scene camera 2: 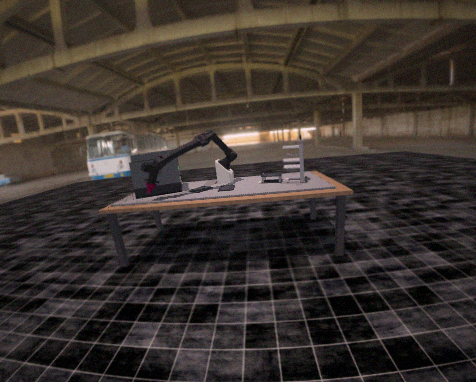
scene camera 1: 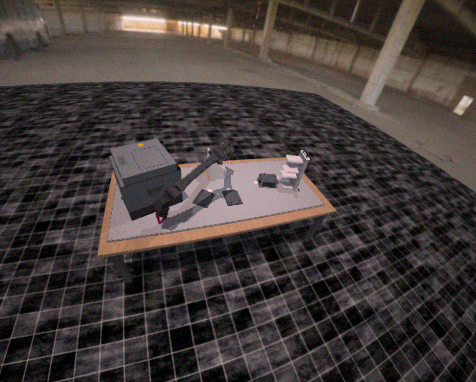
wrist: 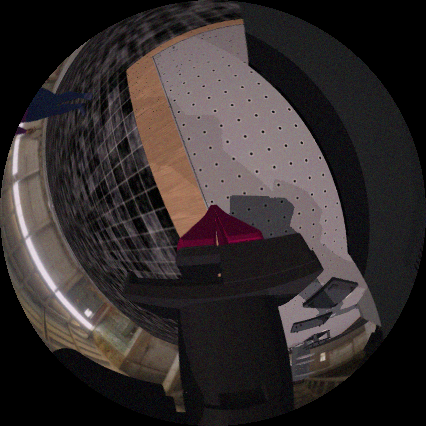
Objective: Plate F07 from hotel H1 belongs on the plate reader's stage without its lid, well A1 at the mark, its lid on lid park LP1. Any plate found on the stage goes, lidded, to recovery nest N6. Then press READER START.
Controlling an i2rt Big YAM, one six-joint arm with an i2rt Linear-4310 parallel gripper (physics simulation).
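Pixels of known places: gripper, fingertip midpoint: (scene camera 2: 149,193) (scene camera 1: 159,223) (wrist: 213,209); arm's base at its link origin: (scene camera 2: 223,165).
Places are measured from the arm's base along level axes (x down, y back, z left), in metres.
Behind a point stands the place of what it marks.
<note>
My gripper (scene camera 1: 159,219) @(x 0.088, y -0.612, z -0.421 m) (scene camera 2: 150,189) @(x 0.088, y -0.612, z -0.421 m) (wrist: 213,209) @(x 0.088, y -0.612, z -0.421 m) is shut with nothing between its dark red fingertips. It points down, low over the pegboard by the front of the plate reader, near the table's front edge. The plate reader (scene camera 1: 142,192) @(x -0.062, y -0.483, z -0.520 m) (scene camera 2: 171,175) @(x 0.000, y -0.391, z -0.337 m) (wrist: 395,150) is a big dark grey box at the left. Its stage and the START button cannot be made out. A hotel (scene camera 1: 302,172) @(x -0.047, y -0.248, z 0.701 m) (scene camera 2: 301,162) @(x -0.008, y -0.248, z 0.698 m) with several pale levels stands at the right. Two dark flat holders, one (scene camera 1: 203,198) @(x 0.136, y -0.345, z -0.125 m) nearer the reader and one (scene camera 1: 232,197) @(x 0.138, y -0.340, z 0.103 m) (scene camera 2: 226,188) @(x 0.138, y -0.374, z 0.113 m) to its right, lie mid-table. Labels, F07 and its lid are too small to tell.
A black raised fixture (scene camera 1: 267,180) (scene camera 2: 271,178) stands left of the hotel. The arm's white base (scene camera 1: 216,172) @(x 0.079, y -0.092, z -0.002 m) (scene camera 2: 224,174) @(x 0.072, y -0.088, z 0.025 m) is at the back middle. A yellow spot (scene camera 1: 140,145) @(x -0.202, y -0.148, z -0.570 m) shows on the reader's top. The wooden table edge (scene camera 1: 220,233) @(x 0.160, y -0.659, z -0.031 m) (wrist: 162,160) @(x 0.160, y -0.707, z -0.492 m) runs close beside the gripper.
</note>
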